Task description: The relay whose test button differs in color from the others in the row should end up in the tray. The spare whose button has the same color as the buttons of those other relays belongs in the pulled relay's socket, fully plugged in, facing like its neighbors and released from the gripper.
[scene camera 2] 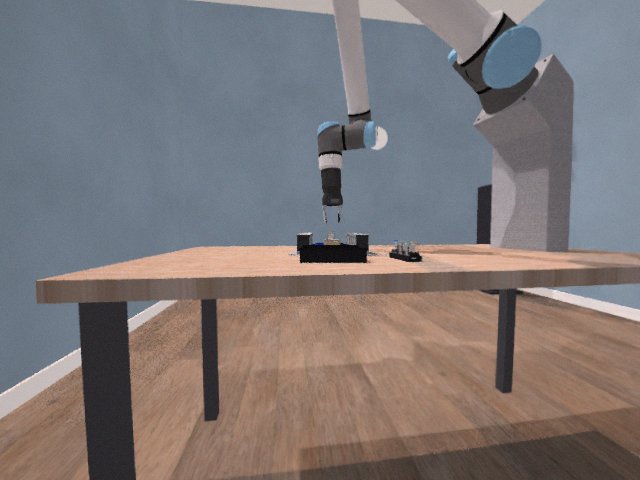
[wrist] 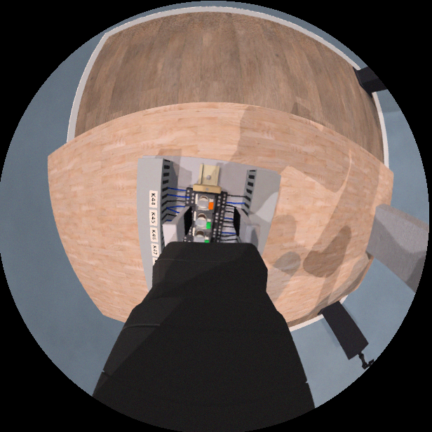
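Pixels of known places: gripper, fingertip midpoint: point(scene camera 2: 332, 222); arm's base, link origin: point(scene camera 2: 509, 92).
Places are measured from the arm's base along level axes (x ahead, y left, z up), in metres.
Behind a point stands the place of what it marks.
My gripper point(scene camera 2: 331, 221) @(y -0.074, x 0.668, z -0.496 m) point(wrist: 212, 215) is open and empty, pointing down above the relay row. In the wrist view its fingers appear on either side of the row, around the green-button relays. The relay with an orange button point(wrist: 203, 202) sits at the row's far end. A relay with a green button point(wrist: 202, 220) sits beside it, then another green-button relay point(wrist: 200, 234); the gripper body hides the rest. Several spare relays point(scene camera 2: 406, 248) @(y 0.316, x 0.526, z -0.568 m) stand in a black holder point(scene camera 2: 404, 255) @(y 0.314, x 0.530, z -0.586 m) on the right; their buttons are tiny coloured specks. A black tray-like box point(scene camera 2: 333, 253) @(y 0.332, x 0.711, z -0.578 m) stands in front of the panel.
Wiring ducts point(scene camera 2: 304, 240) @(y 0.154, x 0.779, z -0.555 m) point(wrist: 149, 175) flank the row, the left one labelled K44 to K47. Blue wires run to the sockets. A beige end stop point(wrist: 207, 189) is on the rail. All stand on the wooden table point(scene camera 2: 232, 266) @(y 0.383, x 0.934, z -0.600 m) point(wrist: 105, 200); the robot's pedestal point(scene camera 2: 532, 170) @(y 0.040, x -0.064, z -0.303 m) is at the right.
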